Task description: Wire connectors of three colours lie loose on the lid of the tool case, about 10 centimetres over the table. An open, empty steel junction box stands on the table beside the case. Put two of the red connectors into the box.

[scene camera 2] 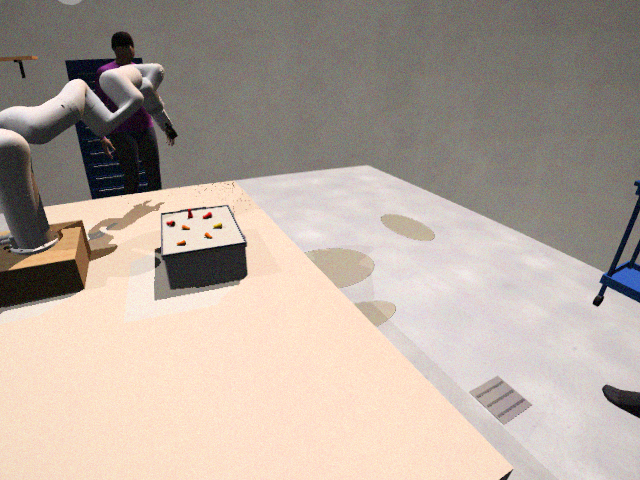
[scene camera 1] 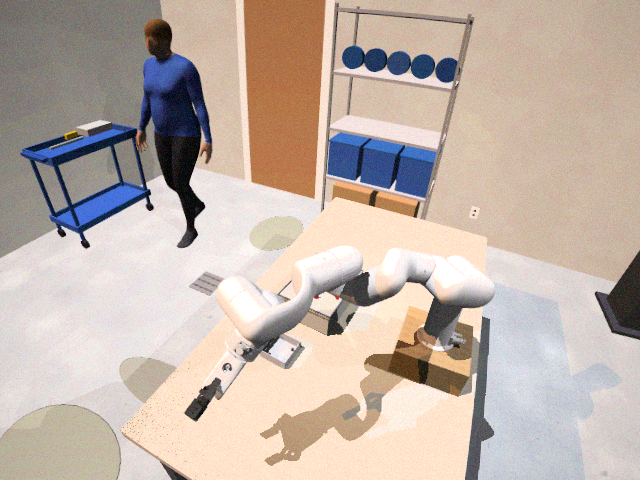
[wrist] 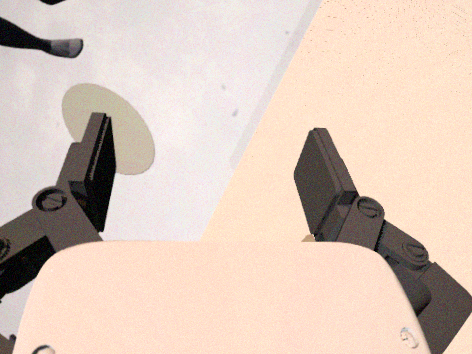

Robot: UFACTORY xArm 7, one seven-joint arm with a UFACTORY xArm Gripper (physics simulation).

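Pixels of known places: gripper, between the fingertips: [scene camera 2: 169,130] [scene camera 1: 197,405] [wrist: 210,145]; arm's base, origin of its link: [scene camera 2: 35,243] [scene camera 1: 435,338].
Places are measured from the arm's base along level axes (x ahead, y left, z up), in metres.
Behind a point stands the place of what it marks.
Note:
In scene camera 2, three red connectors [scene camera 2: 170,223] {x 0.367, y -0.077, z 0.008 m} [scene camera 2: 189,213] {x 0.434, y -0.039, z 0.013 m} [scene camera 2: 207,215] {x 0.482, y -0.069, z 0.007 m}, three orange ones [scene camera 2: 185,227] {x 0.402, y -0.119, z 0.005 m} [scene camera 2: 207,235] {x 0.443, y -0.204, z 0.005 m} [scene camera 2: 180,242] {x 0.367, y -0.213, z 0.006 m} and a yellow one [scene camera 2: 217,225] {x 0.486, y -0.156, z 0.007 m} lie on the pale lid [scene camera 2: 227,237] {x 0.491, y -0.228, z -0.003 m} of the tool case [scene camera 2: 206,266] {x 0.415, y -0.267, z -0.054 m} [scene camera 1: 316,321] {x 0.410, y 0.031, z -0.054 m}. One red connector stands upright. The steel junction box [scene camera 1: 292,358] {x 0.440, y 0.182, z -0.096 m} sits beside the case, partly hidden by the arm in scene camera 1; its visible inside looks empty. My gripper [scene camera 1: 194,409] {x 0.505, y 0.556, z 0.179 m} [scene camera 2: 171,132] {x 0.505, y 0.556, z 0.179 m} [wrist: 210,145] {x 0.505, y 0.556, z 0.179 m} is open and empty, high over the table's far end from the case, well away from case and box.
The arm's wooden base block [scene camera 1: 434,374] {x -0.017, y 0.117, z -0.038 m} [scene camera 2: 43,279] {x 0.016, y -0.125, z -0.053 m} stands on the table [scene camera 1: 330,392] {x 0.282, y 0.250, z -0.105 m} [scene camera 2: 258,372] {x 0.404, y -0.624, z -0.106 m}. A person in blue [scene camera 1: 173,98] stands beside a blue cart [scene camera 1: 103,206]. A person in purple [scene camera 2: 136,124] stands behind the arm. A metal shelf rack [scene camera 1: 403,14] stands by the wall.

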